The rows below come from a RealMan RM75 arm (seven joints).
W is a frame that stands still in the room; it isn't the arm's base.
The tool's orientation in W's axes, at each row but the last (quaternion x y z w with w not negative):
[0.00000, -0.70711, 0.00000, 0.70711]
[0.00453, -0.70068, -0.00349, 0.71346]
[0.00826, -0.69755, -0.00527, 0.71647]
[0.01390, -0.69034, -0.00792, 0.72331]
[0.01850, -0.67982, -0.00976, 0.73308]
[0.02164, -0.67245, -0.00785, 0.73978]
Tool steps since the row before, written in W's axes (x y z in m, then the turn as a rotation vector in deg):
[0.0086, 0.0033, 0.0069, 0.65, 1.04, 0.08]
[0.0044, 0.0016, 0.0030, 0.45, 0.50, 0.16]
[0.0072, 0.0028, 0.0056, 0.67, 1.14, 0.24]
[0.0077, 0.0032, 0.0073, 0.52, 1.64, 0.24]
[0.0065, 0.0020, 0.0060, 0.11, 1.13, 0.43]
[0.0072, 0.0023, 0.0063, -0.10, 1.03, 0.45]
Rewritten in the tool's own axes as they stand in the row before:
[0.0069, 0.0033, -0.0086, 0.08, 1.04, -0.65]
[0.0031, 0.0016, -0.0043, 0.16, 0.50, -0.45]
[0.0057, 0.0029, -0.0071, 0.24, 1.14, -0.67]
[0.0076, 0.0034, -0.0074, 0.21, 1.64, -0.52]
[0.0064, 0.0022, -0.0061, 0.39, 1.15, -0.09]
[0.0069, 0.0024, -0.0066, 0.40, 1.05, 0.12]

